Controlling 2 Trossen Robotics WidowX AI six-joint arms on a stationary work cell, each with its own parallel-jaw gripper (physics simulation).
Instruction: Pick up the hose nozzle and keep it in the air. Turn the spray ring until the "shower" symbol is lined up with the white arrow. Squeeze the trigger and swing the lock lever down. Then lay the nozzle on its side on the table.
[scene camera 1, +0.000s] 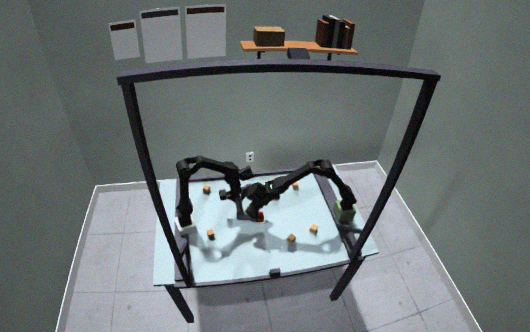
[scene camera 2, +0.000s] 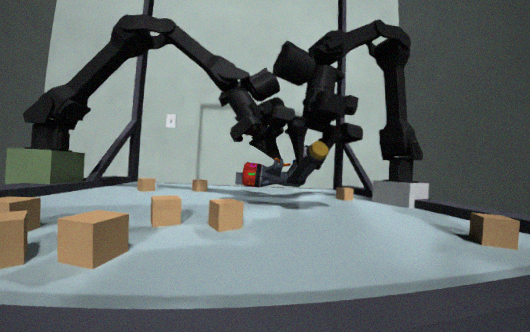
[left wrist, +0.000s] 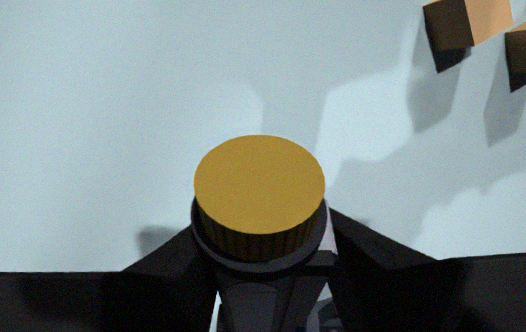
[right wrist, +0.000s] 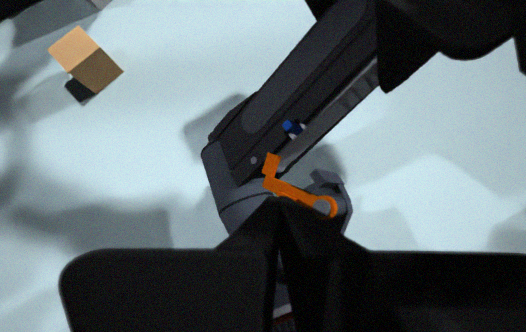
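Where they show: left gripper, fingertip midpoint: (scene camera 1: 238, 201) (scene camera 2: 308, 167) (left wrist: 268, 215) (right wrist: 364, 64); right gripper, fingertip midpoint: (scene camera 2: 279, 160) (right wrist: 277, 206); left arm's base at its link origin: (scene camera 1: 184, 221) (scene camera 2: 400, 181); right arm's base at its link origin: (scene camera 1: 346, 205).
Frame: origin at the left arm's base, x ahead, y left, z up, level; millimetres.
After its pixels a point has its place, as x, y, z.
Note:
The dark grey hose nozzle (scene camera 2: 272, 176) {352, -100, 0} (right wrist: 300, 85) {310, -44, 40} is in the air, roughly level above the table, its yellow end cap (scene camera 2: 318, 150) {328, 27, 56} (left wrist: 259, 184) {322, 25, 63} at the handle end. My left gripper (left wrist: 268, 215) {324, -5, 24} is shut on its handle. The red spray ring (scene camera 1: 260, 217) {381, -159, 22} (scene camera 2: 251, 174) {400, -114, 3} shows green and magenta marks; the shower symbol and white arrow cannot be made out. The orange lock lever (right wrist: 295, 193) {341, -86, 36} (scene camera 2: 283, 163) {333, -86, 32} lies across the body near the handle's grey bar. My right gripper (right wrist: 277, 206) {338, -95, 38} (scene camera 2: 276, 157) {338, -95, 38} is shut and empty, its tips just above the body beside the lever, partly hiding the nozzle.
Several wooden cubes (scene camera 1: 210, 234) {105, -114, -30} (scene camera 2: 93, 239) {620, 127, -39} (right wrist: 85, 59) {126, -100, -28} are scattered on the pale blue table (scene camera 1: 225, 267) {101, -318, -61}. The two arms are close together over the middle. A dark frame (scene camera 1: 280, 67) {234, -456, 971} stands around the table, and the arm bases are at its two sides.

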